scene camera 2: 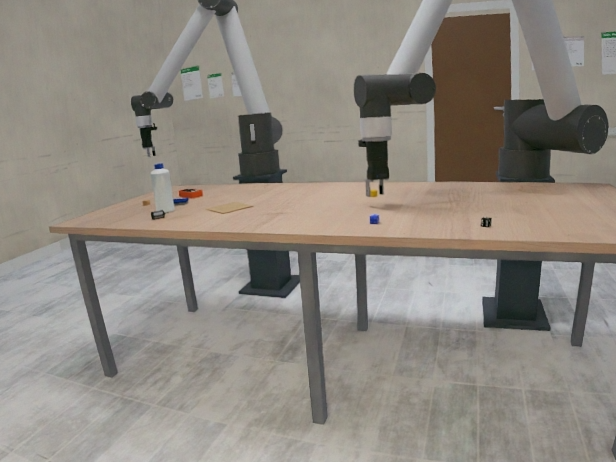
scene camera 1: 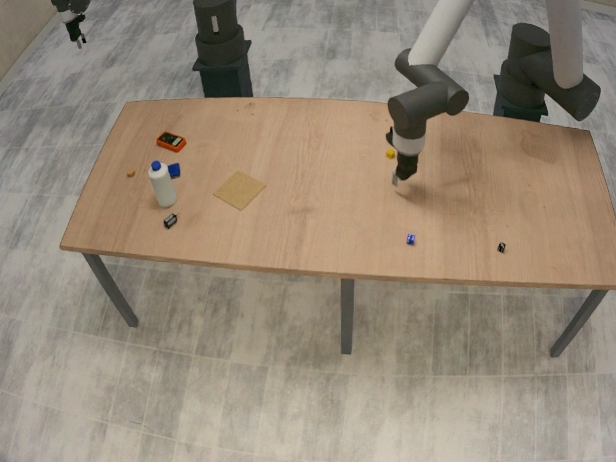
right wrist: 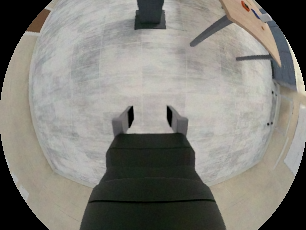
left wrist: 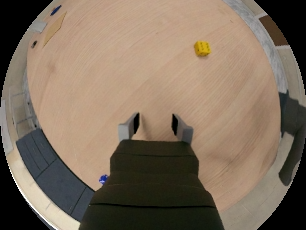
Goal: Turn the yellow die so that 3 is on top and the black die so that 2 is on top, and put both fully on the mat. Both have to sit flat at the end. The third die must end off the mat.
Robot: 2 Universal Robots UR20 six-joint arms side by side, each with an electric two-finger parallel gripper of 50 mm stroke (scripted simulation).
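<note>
A tan mat and a white bottle appear in the pictures, together with the left gripper and the right gripper. The left wrist view shows the left gripper as well.
</note>
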